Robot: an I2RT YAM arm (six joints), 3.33 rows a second.
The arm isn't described. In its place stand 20 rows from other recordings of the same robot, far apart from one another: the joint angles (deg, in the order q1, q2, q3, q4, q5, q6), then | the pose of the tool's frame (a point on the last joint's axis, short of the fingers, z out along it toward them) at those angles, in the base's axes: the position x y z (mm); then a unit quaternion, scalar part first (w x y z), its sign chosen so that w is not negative.
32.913 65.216 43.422 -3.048 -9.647 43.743 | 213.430, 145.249, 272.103, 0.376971, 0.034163, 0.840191, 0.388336
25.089 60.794 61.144 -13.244 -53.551 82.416 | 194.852, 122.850, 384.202, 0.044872, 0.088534, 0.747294, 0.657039
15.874 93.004 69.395 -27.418 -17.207 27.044 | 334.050, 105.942, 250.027, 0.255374, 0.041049, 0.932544, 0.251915
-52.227 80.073 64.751 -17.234 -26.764 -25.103 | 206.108, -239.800, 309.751, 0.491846, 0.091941, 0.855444, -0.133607
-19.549 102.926 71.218 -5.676 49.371 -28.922 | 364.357, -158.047, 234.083, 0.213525, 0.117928, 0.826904, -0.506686
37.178 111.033 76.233 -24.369 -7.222 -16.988 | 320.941, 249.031, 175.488, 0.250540, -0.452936, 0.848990, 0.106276
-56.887 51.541 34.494 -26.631 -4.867 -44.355 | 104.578, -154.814, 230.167, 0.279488, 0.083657, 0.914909, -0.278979
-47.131 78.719 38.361 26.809 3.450 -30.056 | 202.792, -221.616, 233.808, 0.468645, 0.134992, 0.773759, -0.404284
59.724 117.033 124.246 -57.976 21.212 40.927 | 234.628, 376.356, 355.924, 0.344133, -0.090225, 0.923520, 0.143327
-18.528 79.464 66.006 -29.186 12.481 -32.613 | 285.763, -103.884, 300.706, 0.317147, -0.068294, 0.908874, -0.262111
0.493 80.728 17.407 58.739 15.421 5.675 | 249.122, -7.323, 173.423, 0.676473, 0.123827, 0.723306, -0.062284
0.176 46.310 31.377 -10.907 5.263 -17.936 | 188.342, -2.687, 251.532, 0.518179, -0.109145, 0.839701, -0.120333
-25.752 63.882 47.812 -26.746 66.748 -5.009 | 184.306, -125.221, 280.536, 0.188546, 0.354342, 0.713159, -0.574714
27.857 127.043 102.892 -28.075 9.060 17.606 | 439.376, 225.875, 192.450, 0.326503, -0.058799, 0.941716, 0.055768
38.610 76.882 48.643 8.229 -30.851 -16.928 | 225.033, 203.069, 271.770, 0.501996, -0.502900, 0.627674, 0.317988
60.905 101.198 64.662 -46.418 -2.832 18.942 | 152.743, 278.100, 166.100, 0.031282, -0.358698, 0.931103, 0.058339
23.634 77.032 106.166 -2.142 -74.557 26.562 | 187.729, 119.607, 580.344, 0.480111, -0.505622, 0.428858, 0.574387
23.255 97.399 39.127 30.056 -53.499 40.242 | 280.626, 151.743, 153.472, 0.186637, -0.115371, 0.792028, 0.569691
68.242 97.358 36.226 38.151 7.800 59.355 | 125.048, 300.275, 147.079, 0.294076, -0.027013, 0.832272, 0.469161
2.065 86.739 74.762 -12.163 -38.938 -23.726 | 348.863, 34.968, 343.338, 0.555967, -0.353222, 0.730949, 0.178458
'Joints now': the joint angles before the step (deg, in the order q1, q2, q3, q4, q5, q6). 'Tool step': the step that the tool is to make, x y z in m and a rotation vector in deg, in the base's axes. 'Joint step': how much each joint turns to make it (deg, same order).
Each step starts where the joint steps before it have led.
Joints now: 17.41, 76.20, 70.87, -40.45, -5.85, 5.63
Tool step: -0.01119, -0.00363, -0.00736, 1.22, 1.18, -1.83
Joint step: 0.00, -2.60, -3.41, 0.29, 0.18, 2.38
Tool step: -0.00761, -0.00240, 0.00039, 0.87, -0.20, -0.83
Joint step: 0.00, -1.92, -1.40, 0.04, 0.02, 1.14
